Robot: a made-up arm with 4 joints.
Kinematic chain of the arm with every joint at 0, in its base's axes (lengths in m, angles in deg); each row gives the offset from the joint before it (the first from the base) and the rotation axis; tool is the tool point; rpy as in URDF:
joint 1: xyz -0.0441 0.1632 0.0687 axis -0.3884 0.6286 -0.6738
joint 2: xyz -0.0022 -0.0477 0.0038 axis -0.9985 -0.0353 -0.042
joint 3: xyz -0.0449 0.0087 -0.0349 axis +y
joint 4: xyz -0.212 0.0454 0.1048 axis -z
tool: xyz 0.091 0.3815 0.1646 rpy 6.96 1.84 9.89
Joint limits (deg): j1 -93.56..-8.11 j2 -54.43..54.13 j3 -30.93..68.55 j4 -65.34..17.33
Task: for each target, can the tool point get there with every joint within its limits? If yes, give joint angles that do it. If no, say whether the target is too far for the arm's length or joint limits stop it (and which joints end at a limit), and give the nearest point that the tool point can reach.
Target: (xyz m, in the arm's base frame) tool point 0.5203 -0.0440 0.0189
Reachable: no: joint limits stop it (at a limit: joint 1, joint 2, joint 3, joint 4) | nearest point 0.1706 0.4352 -0.1576 | short by 0.619 m
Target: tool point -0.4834 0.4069 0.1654
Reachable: yes | joints -60.05 24.00 36.50 -17.58
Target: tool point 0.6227 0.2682 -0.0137
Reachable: no: joint limits stop it (at a limit: joint 1, joint 2, joint 3, joint 4) | nearest point 0.1706 0.4352 -0.1576 | short by 0.503 m
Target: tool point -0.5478 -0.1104 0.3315
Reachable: yes | joints -38.82 -42.75 7.82 -39.91
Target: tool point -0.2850 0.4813 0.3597
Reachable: yes | joints -39.25 8.06 55.01 -12.72
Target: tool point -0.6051 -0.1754 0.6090
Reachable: no: too far | nearest point -0.5006 -0.1153 0.4916 | short by 0.168 m
